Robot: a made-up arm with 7 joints.
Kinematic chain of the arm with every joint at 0, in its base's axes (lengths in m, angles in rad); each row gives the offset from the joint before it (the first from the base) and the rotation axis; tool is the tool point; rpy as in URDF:
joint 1: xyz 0 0 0 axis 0.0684 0.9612 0.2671
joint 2: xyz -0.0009 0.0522 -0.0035 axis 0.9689 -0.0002 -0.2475
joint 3: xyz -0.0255 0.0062 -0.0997 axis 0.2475 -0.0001 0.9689
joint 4: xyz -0.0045 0 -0.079 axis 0.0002 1 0
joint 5: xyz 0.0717 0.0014 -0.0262 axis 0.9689 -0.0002 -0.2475
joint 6: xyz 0.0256 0 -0.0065 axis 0.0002 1 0
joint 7: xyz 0.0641 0 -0.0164 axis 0.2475 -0.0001 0.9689
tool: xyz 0 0 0 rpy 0 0.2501 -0.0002
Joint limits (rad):
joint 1: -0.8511..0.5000
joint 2: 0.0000..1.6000
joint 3: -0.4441..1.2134
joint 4: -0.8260..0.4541
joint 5: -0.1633..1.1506
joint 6: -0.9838..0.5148
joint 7: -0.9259..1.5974
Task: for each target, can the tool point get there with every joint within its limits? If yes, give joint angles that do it. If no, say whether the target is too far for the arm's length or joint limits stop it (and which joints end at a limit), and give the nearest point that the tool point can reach.
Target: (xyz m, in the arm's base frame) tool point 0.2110 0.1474 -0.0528
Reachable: yes | joints -0.4676 0.8746 0.0390 -0.0967 0.0970 -0.3854 0.7366
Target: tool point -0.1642 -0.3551 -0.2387
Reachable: no: too far | nearest point -0.0666 -0.0411 -0.2498 | short by 0.329 m
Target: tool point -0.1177 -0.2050 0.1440
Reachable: no: joint limits stop it (at a limit: joint 1, joint 2, joint 3, joint 4) | nearest point 0.0880 -0.0420 -0.0168 | short by 0.308 m
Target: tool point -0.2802 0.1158 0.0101
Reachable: no: joint limits stop it (at a limit: joint 1, joint 2, joint 3, joint 4, joint 5, joint 6) | nearest point -0.0634 0.1976 -0.0603 | short by 0.242 m
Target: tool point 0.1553 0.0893 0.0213
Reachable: yes | joints -0.6940 1.0788 0.0481 -0.5610 0.3438 -0.6284 1.3805
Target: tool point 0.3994 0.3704 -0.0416
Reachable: no: too far | nearest point 0.2550 0.2589 -0.0322 | short by 0.183 m
